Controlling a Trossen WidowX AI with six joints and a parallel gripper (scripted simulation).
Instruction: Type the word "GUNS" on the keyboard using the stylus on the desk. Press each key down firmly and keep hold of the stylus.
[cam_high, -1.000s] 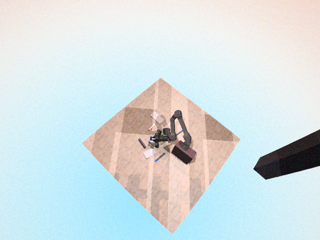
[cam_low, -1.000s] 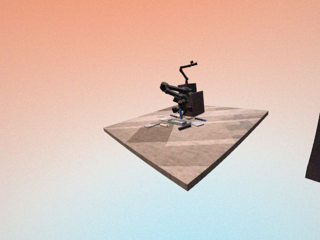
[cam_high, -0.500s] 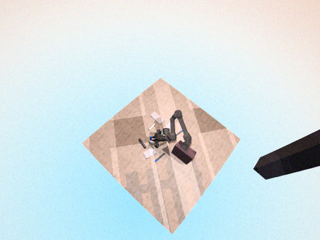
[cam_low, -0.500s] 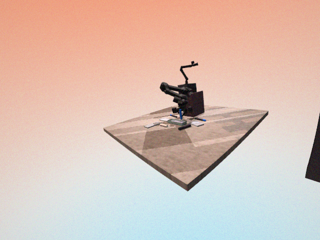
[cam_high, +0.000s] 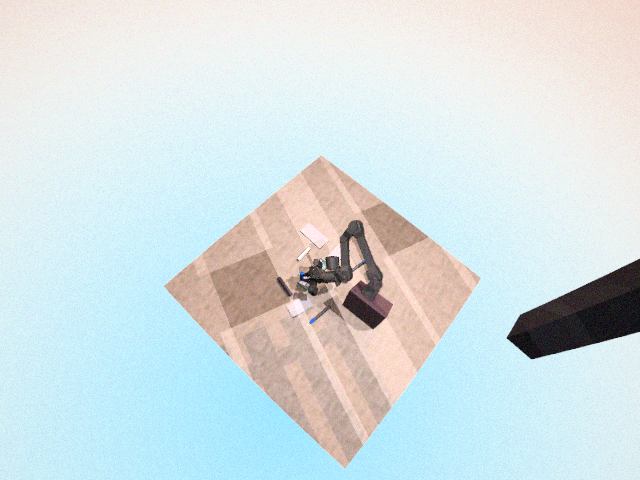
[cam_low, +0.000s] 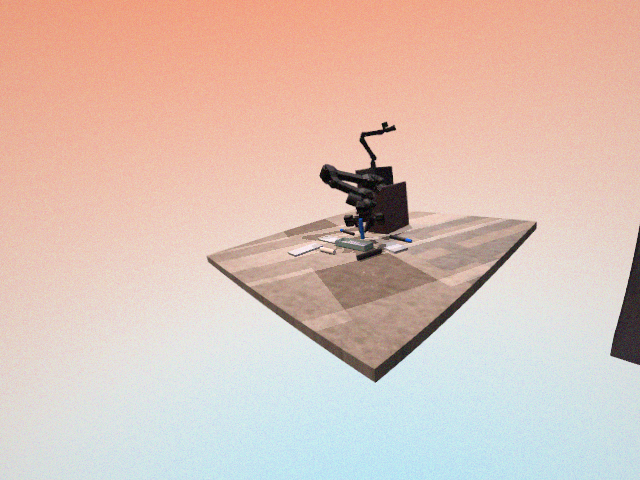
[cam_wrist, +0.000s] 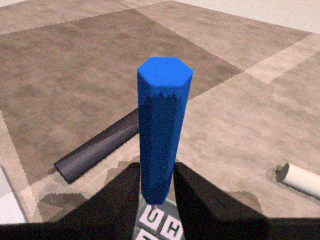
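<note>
The dark cylinder lies 80 mm to the left of my gripper tip, 70 mm below it and 40 mm ahead of it. From my gripper tip the other things lie so: blue stylus (10 mm below); cream cylinder (130 mm to the right, 110 mm ahead, 70 mm below).
</note>
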